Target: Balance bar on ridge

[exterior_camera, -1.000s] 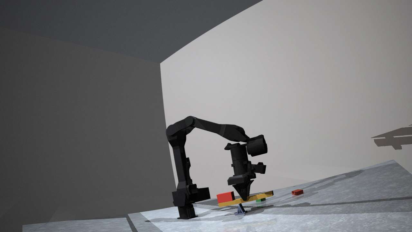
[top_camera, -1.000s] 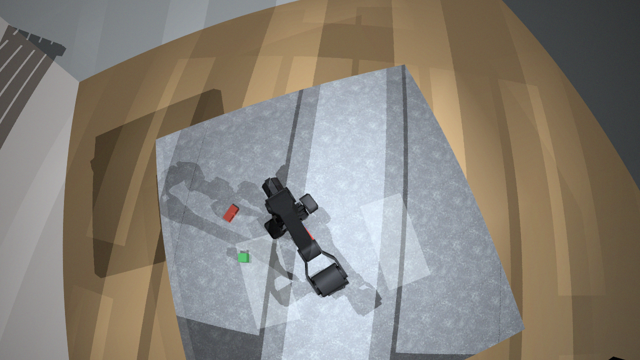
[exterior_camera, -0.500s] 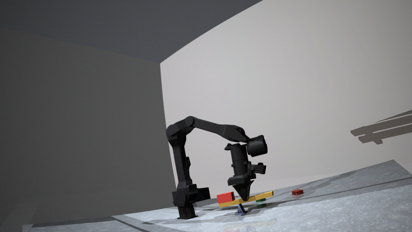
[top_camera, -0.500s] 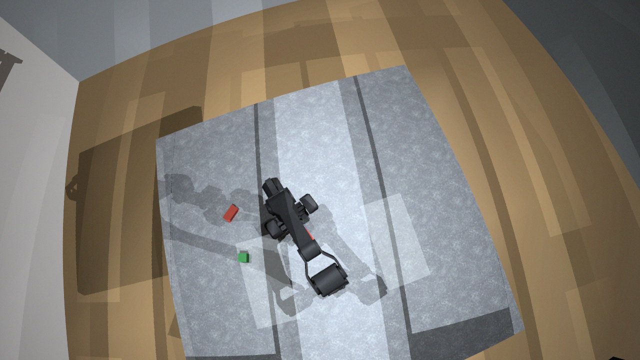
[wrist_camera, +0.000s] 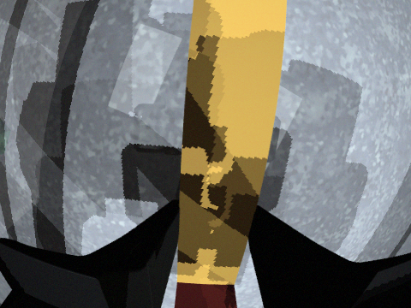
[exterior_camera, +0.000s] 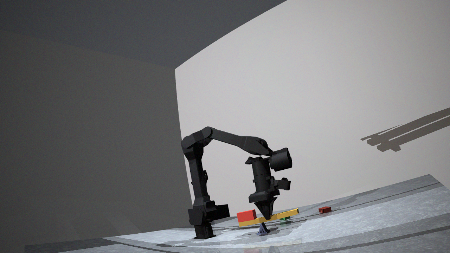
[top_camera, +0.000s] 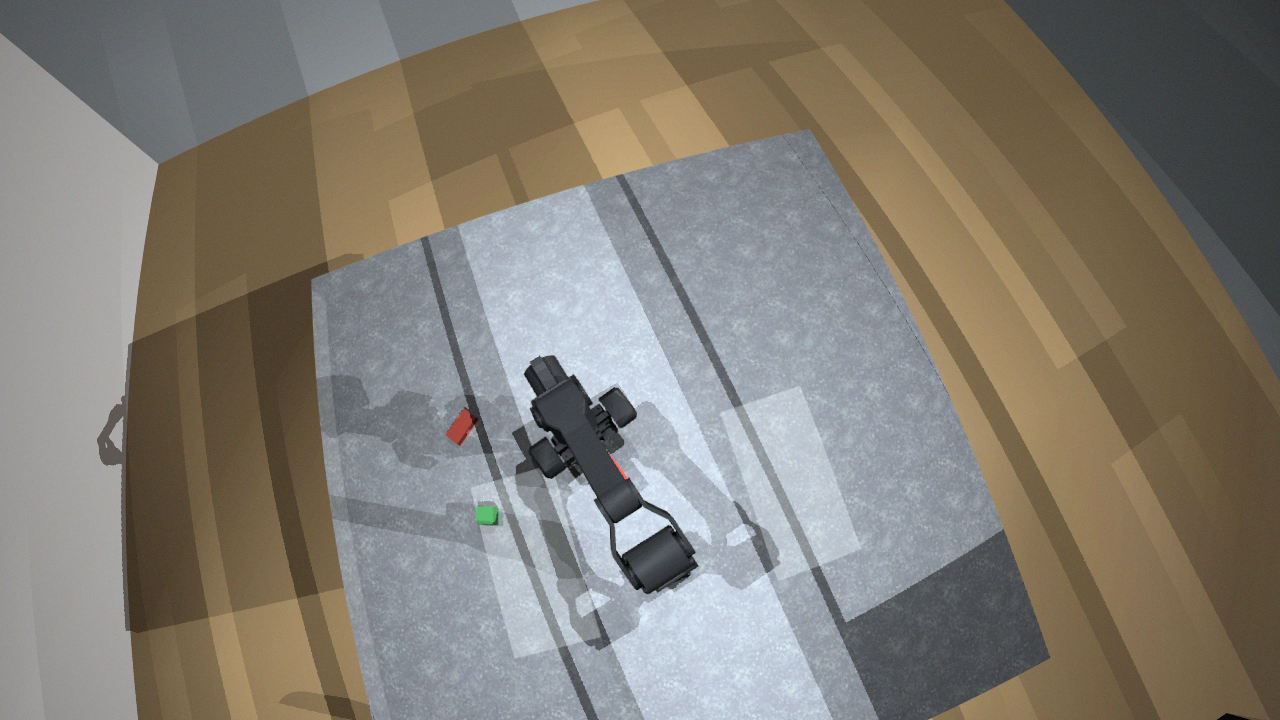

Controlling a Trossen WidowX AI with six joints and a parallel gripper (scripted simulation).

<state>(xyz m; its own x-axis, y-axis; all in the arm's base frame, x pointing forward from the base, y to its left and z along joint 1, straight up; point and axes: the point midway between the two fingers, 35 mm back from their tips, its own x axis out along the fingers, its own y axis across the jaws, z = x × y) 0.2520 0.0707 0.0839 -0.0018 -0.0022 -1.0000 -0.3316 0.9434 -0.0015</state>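
My gripper tip is 3 cm past the dark blue ridge, 1 cm to the left of it and 3 cm above it. From my gripper tip the other things lie so: red block 11 cm ahead, 25 cm to the left, 4 cm below; then green cube 7 cm behind, 23 cm to the left, 3 cm below.
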